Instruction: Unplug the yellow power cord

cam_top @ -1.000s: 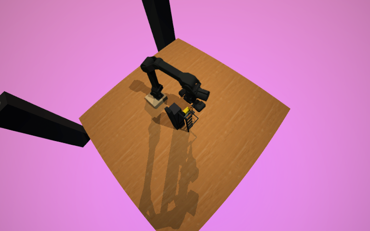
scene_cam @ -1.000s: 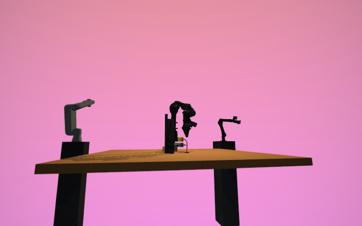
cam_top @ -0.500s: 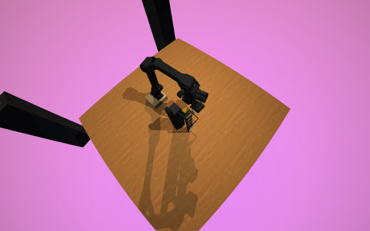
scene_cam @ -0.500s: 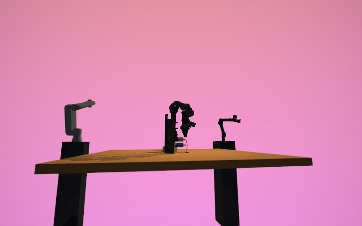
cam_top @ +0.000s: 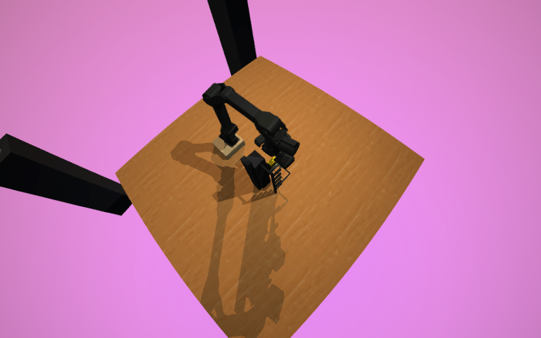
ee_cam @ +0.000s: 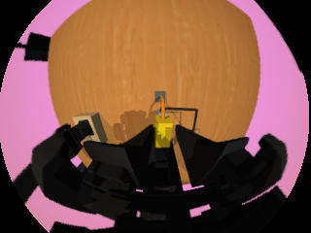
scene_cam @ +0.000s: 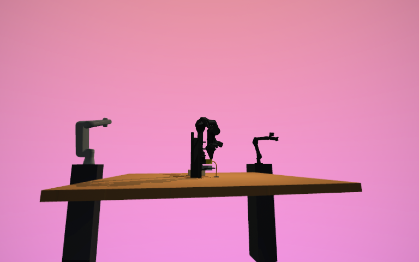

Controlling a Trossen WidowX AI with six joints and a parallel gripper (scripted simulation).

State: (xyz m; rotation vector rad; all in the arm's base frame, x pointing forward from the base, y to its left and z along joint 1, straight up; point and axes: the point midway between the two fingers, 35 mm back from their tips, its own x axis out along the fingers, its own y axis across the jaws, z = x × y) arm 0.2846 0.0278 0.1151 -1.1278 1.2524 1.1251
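The yellow plug is 40 mm to the right of my gripper tip and 10 mm below it.
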